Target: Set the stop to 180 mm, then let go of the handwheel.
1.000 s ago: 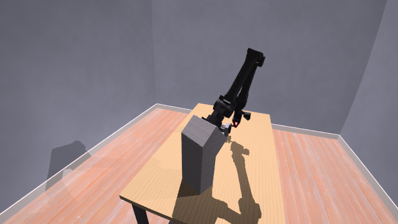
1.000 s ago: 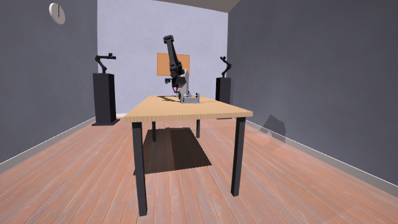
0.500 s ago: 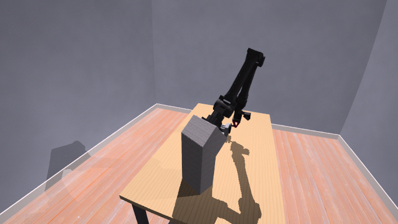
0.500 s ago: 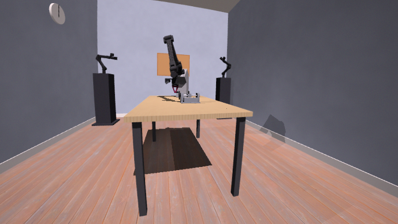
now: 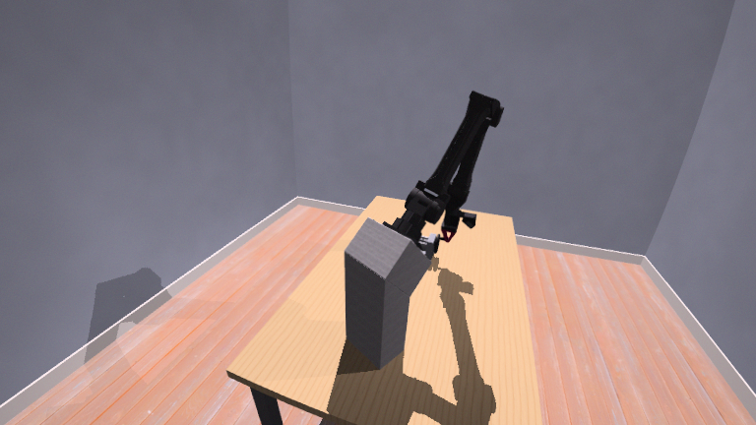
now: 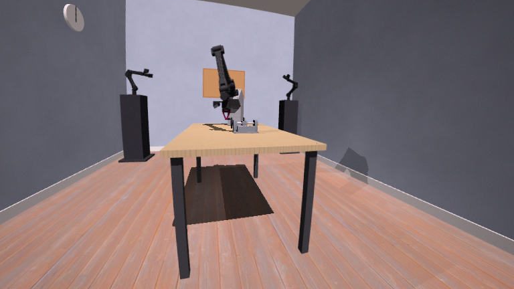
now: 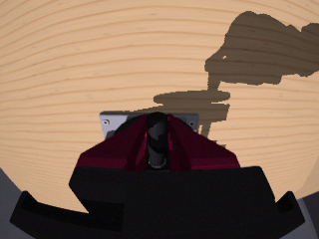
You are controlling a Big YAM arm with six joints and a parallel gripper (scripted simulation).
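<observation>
The black handwheel handle is 1 cm to the left of my hand.
</observation>
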